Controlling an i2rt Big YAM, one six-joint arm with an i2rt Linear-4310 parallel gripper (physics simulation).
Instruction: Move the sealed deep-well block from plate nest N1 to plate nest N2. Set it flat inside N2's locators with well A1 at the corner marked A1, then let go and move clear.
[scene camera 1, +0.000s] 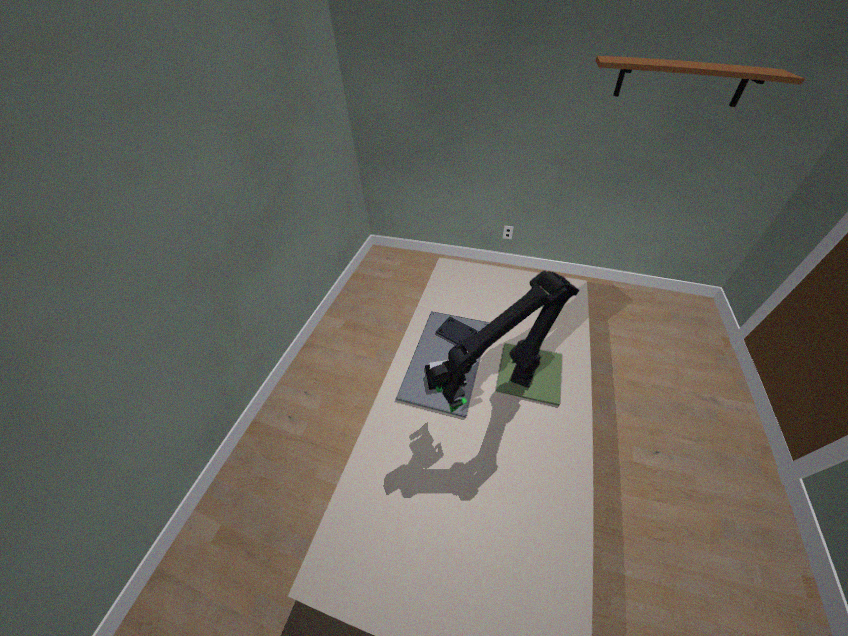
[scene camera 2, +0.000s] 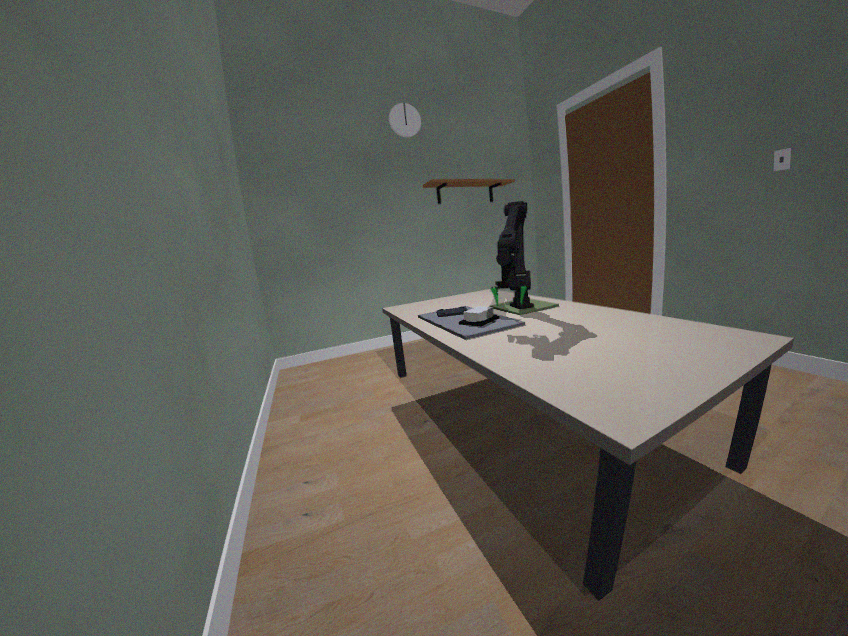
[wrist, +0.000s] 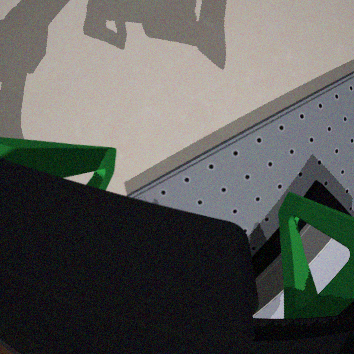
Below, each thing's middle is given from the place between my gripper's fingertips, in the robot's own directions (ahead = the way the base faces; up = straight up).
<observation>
My gripper is now 7 cm short of the pale grey block (wrist: 321, 251), 16 cm to the left of it and 5 cm above it. The rest, counted from my hand: grey perforated plate (scene camera 1: 432, 347) 11 cm ahead, 25 cm to the right, 9 cm below.
</observation>
